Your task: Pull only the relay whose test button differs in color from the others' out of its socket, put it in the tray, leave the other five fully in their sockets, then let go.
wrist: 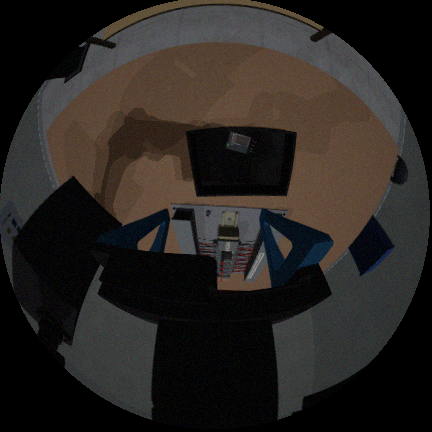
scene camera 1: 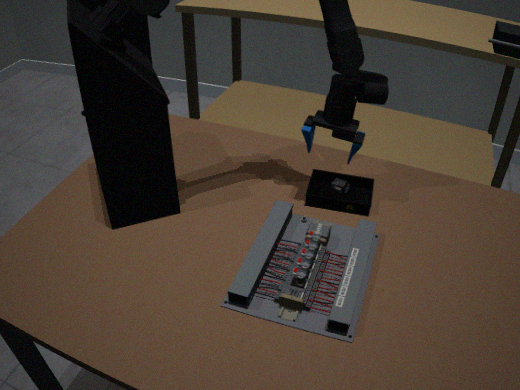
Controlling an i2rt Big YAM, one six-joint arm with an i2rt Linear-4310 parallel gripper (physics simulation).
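Frame: origin at the arm's base, x ahead, y left, z up, level; centimetres.
Seen in the pictures: gripper, fingertip midpoint: (wrist: 214, 213) (scene camera 1: 328, 157); arm's base, origin of the base link: (scene camera 1: 99, 36).
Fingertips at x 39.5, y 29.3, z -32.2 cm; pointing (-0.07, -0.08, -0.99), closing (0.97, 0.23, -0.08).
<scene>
Pixels of each thing's top centre, then the offset from my fingertips to it. "spot": a spot on its surface instead. Level surfaces: height alone.
- small clear-cased relay, middle of its top: (wrist: 240, 143) (scene camera 1: 341, 182) dx +1.9, dy +5.8, dz -10.4 cm
- black tray, surface spot: (wrist: 242, 193) (scene camera 1: 338, 199) spot: dx +4.6, dy -2.1, dz -9.4 cm
- table, its level: dz -12.8 cm
A small clear-cased relay (scene camera 1: 340, 185) (wrist: 239, 142) lies on its side in the black tray (scene camera 1: 337, 209) (wrist: 242, 193). Its test button's color cannot be made out. My gripper (scene camera 1: 329, 157) (wrist: 214, 213) is open and empty, above the tray and apart from the relay. In the scene view several relays (scene camera 1: 306, 252) with red test buttons stand in a row on the grey panel (scene camera 1: 345, 232) (wrist: 200, 209). A dark empty socket (scene camera 1: 299, 281) shows at the near end of the row. Whether the relays are fully seated is too small to tell.
Two grey wire ducts (scene camera 1: 262, 252) (scene camera 1: 354, 280) flank the relay row, with red and black wires between. A tall black stand (scene camera 1: 130, 145) rises at the left of the table (scene camera 1: 150, 300). A wooden bench (scene camera 1: 280, 12) stands behind.
</scene>
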